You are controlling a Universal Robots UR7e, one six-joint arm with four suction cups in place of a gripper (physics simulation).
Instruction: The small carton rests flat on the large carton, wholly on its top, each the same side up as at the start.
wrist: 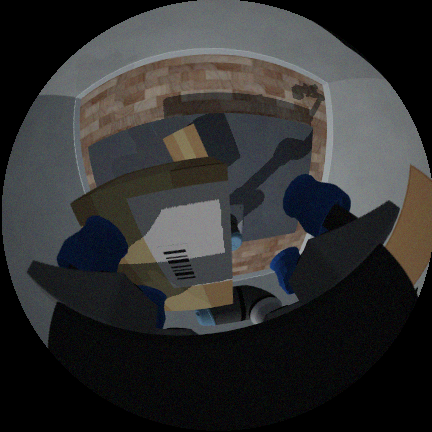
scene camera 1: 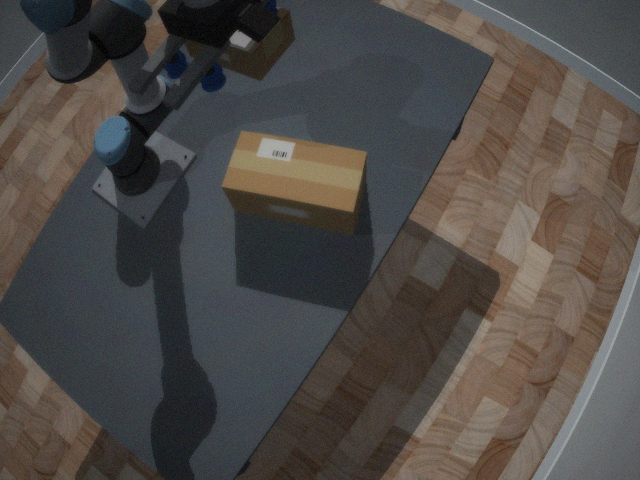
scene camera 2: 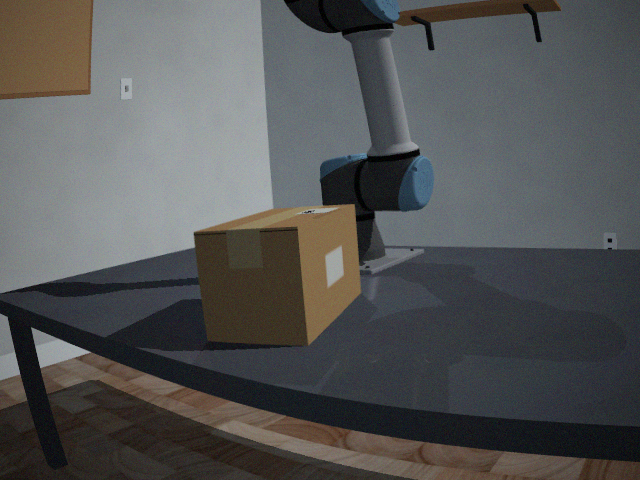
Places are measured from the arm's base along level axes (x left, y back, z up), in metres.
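Pixels of known places: hand, tool point: (wrist: 214, 251); arm's base, link origin: (scene camera 1: 137, 171).
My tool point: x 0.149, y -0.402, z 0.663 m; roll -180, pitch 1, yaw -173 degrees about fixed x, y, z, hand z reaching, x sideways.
Observation:
Ahead of a thing's pixels: the offset from my tool point to its top centre. Level surfaces: height alone.
The large carton @(dx +0.052, dy -0.030, dz -0.518 m) (scene camera 1: 297, 167) (scene camera 2: 253, 289) (wrist: 186, 142) stands on the dark table, its taped top with a barcode label facing up. The small carton @(dx +0.038, dy +0.013, dz +0.015 m) (scene camera 1: 268, 51) (wrist: 107, 195) hangs at my suction gripper (scene camera 1: 222, 36) (wrist: 212, 255), high up and apart from the large carton, towards the top left in scene camera 1. Its barcode label faces the wrist camera. The blue cups stand around and over it; the contact itself is hidden, and part of the carton is behind the gripper. The small carton and the gripper do not show in scene camera 2.
The dark table @(dz -0.672 m) (scene camera 1: 284, 330) (scene camera 2: 491, 397) bears my arm's base plate (scene camera 1: 170, 149) (scene camera 2: 398, 258), close beside the large carton. A wall shelf (scene camera 2: 480, 10) is behind the arm, and a brown board (scene camera 2: 41, 46) hangs on the left wall. Shadows of the arm and large carton fall across the table.

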